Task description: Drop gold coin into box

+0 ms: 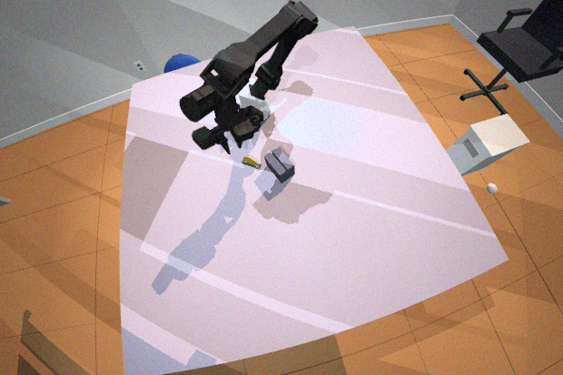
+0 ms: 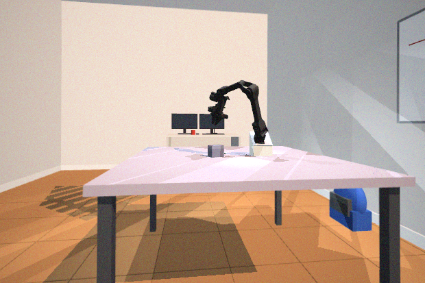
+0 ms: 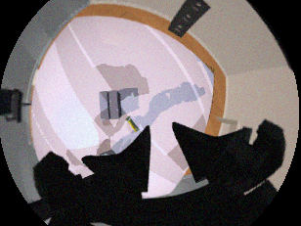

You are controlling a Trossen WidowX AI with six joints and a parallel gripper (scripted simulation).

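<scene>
Right now the gold coin is 6 cm behind my gripper tip, 2 cm to the left of it and 18 cm below it.
</scene>
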